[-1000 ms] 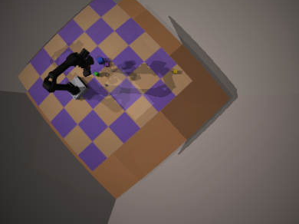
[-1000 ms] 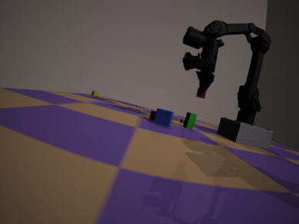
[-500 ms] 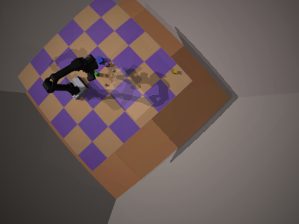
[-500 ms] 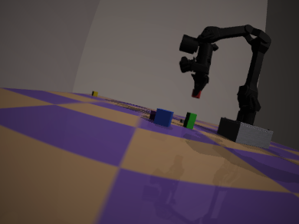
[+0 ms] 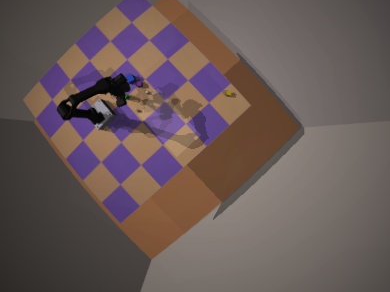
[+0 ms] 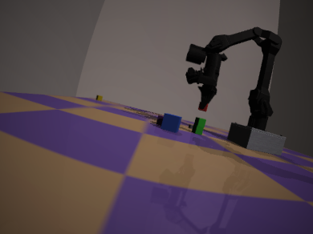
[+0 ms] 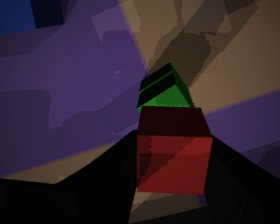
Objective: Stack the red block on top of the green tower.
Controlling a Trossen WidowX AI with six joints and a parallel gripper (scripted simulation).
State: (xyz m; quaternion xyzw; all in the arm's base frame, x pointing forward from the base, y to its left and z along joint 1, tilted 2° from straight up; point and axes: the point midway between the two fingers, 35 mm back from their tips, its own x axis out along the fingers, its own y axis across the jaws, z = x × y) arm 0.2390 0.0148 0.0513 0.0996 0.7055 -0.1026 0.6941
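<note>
The blue block is 100 mm ahead of my gripper tip, 90 mm to the left of it and 70 mm below it. From my gripper tip the other things lie so: yellow block (590 mm ahead, 410 mm to the right, 80 mm below); red block (10 mm above); small purple block (130 mm ahead, 80 mm below, 20 mm to the left).
</note>
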